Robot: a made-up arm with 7 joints. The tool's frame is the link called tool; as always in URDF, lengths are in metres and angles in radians. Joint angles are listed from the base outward. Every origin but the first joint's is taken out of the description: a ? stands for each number. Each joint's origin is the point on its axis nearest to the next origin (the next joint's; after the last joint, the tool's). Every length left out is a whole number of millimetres.
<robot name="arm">
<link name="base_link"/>
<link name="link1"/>
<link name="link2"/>
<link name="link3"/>
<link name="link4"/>
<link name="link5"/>
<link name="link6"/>
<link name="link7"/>
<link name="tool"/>
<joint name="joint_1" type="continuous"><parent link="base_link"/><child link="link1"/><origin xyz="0.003 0.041 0.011" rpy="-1.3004 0.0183 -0.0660"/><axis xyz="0 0 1"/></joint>
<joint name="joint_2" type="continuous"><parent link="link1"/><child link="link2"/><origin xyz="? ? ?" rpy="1.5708 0.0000 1.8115"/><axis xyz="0 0 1"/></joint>
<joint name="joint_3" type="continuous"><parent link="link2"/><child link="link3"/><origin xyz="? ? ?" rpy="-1.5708 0.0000 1.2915"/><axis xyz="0 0 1"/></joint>
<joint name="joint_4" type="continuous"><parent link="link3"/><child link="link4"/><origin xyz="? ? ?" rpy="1.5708 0.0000 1.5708"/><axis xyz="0 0 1"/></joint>
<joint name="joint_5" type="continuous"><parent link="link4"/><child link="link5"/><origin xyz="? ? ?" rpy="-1.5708 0.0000 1.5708"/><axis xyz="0 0 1"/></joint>
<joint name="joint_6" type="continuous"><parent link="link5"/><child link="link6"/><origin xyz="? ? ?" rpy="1.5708 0.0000 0.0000"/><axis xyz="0 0 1"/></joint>
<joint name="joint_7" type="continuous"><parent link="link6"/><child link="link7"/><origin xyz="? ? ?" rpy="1.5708 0.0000 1.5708"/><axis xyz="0 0 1"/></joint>
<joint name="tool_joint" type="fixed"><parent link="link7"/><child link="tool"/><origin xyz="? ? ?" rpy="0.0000 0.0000 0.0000"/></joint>
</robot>
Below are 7 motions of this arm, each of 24 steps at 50 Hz.
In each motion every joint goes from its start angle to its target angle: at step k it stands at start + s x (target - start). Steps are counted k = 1, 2, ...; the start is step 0. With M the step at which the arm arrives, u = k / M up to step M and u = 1 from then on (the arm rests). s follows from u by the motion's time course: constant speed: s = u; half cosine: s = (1 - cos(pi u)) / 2; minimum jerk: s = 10 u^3 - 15 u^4 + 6 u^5.
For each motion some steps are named. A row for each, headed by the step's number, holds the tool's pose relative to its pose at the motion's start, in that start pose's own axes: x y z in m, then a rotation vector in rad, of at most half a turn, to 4 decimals.
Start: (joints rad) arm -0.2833 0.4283 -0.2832 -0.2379 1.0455 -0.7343 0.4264
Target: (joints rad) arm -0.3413 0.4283 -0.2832 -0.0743 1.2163 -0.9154 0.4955
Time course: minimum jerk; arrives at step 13
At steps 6, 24:
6: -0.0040 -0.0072 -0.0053 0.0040 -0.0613 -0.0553
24: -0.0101 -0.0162 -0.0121 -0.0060 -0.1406 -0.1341

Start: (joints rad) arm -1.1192 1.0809 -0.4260 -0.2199 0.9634 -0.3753 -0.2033
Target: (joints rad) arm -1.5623 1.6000 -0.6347 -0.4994 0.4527 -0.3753 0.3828
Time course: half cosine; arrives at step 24
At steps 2, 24:
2: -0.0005 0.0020 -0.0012 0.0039 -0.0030 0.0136
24: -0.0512 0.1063 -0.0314 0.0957 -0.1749 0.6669

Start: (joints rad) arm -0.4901 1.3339 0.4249 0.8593 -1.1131 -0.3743 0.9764
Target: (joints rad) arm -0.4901 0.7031 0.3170 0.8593 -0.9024 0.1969 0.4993
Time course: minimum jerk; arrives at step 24
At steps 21, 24:
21: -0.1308 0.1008 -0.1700 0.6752 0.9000 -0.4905
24: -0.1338 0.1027 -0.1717 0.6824 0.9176 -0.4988

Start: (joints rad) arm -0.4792 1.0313 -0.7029 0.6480 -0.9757 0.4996 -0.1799
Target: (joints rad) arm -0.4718 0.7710 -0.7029 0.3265 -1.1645 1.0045 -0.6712
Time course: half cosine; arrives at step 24
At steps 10, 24:
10: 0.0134 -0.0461 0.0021 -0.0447 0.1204 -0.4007
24: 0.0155 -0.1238 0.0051 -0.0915 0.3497 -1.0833

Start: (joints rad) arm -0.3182 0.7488 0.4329 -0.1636 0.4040 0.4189 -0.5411
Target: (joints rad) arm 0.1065 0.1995 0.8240 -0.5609 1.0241 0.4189 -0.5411
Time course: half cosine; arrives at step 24
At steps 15, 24:
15: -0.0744 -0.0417 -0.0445 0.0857 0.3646 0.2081
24: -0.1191 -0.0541 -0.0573 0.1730 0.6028 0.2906

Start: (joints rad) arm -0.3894 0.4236 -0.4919 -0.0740 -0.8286 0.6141 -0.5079
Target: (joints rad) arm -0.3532 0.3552 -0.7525 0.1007 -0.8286 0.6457 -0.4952
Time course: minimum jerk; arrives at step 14
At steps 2, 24:
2: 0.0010 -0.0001 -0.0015 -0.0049 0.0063 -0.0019
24: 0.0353 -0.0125 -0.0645 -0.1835 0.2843 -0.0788

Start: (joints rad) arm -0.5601 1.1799 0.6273 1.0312 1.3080 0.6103 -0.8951
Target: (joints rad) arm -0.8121 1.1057 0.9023 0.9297 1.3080 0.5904 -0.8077
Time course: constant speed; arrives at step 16
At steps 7, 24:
7: -0.0129 0.0085 0.0079 -0.1586 -0.1590 -0.0096
24: -0.0277 0.0189 0.0136 -0.3728 -0.3452 -0.0274

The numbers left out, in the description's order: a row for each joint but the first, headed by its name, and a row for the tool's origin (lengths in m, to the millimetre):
joint_2: -0.003 0.015 0.000
joint_3: 0.190 -0.048 0.000
joint_4: 0.002 -0.020 0.000
joint_5: -0.149 -0.011 0.000
joint_6: 0.000 0.000 0.000
joint_7: 0.000 0.031 0.000
tool: 0.000 0.000 0.000

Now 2 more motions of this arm.
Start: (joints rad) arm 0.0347 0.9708 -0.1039 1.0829 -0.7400 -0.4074 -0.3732
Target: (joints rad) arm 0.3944 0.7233 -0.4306 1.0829 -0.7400 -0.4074 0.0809
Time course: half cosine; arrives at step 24
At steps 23, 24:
23: -0.1034 -0.0771 -0.1299 0.1100 0.5415 0.1080
24: -0.1040 -0.0774 -0.1304 0.1108 0.5437 0.1084

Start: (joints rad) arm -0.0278 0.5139 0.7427 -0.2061 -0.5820 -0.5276 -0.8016
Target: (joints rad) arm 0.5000 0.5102 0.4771 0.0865 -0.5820 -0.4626 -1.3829
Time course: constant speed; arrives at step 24
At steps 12, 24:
12: -0.0648 -0.0263 -0.0123 -0.2869 0.3578 -0.3396
24: -0.1404 -0.0527 0.0061 -0.6709 0.6547 -0.6215

